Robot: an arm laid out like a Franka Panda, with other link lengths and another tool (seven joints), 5 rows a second.
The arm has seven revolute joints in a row. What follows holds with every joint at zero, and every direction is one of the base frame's.
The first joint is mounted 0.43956 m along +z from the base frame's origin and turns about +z.
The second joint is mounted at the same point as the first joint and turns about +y.
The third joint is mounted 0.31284 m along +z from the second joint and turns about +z.
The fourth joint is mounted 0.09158 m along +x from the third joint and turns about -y.
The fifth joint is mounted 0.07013 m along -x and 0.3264 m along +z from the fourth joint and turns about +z.
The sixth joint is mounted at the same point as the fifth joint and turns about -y.
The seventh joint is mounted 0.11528 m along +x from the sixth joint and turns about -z.
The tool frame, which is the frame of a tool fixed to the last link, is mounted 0.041 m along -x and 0.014 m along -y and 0.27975 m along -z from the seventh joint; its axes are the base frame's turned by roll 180, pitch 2.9 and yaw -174 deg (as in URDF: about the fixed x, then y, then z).
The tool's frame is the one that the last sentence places.
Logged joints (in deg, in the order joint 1, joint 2, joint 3, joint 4, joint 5, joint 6, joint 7), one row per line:
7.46, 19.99, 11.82, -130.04, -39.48, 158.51, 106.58
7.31, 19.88, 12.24, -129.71, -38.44, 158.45, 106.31
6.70, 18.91, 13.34, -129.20, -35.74, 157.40, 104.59
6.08, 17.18, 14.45, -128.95, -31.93, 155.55, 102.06
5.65, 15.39, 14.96, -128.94, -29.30, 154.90, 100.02
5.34, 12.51, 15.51, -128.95, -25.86, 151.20, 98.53
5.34, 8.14, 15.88, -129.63, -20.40, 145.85, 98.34
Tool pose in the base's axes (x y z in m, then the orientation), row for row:
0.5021, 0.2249, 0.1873, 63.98, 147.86, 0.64
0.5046, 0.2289, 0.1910, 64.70, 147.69, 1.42
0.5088, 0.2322, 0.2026, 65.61, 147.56, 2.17
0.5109, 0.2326, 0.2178, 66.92, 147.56, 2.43
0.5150, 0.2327, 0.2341, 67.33, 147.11, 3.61
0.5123, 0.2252, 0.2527, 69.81, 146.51, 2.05
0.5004, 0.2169, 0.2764, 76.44, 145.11, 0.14
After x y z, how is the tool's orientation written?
As a rotation vector, in degrees.
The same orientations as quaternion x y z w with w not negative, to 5 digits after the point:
0.39174, 0.90532, 0.00392, 0.16410
0.39589, 0.90369, 0.00869, 0.16293
0.40096, 0.90179, 0.01326, 0.16071
0.40792, 0.89946, 0.01481, 0.15606
0.41084, 0.89765, 0.02203, 0.15793
0.42500, 0.89194, 0.01248, 0.15381
0.46153, 0.87615, 0.00085, 0.13907

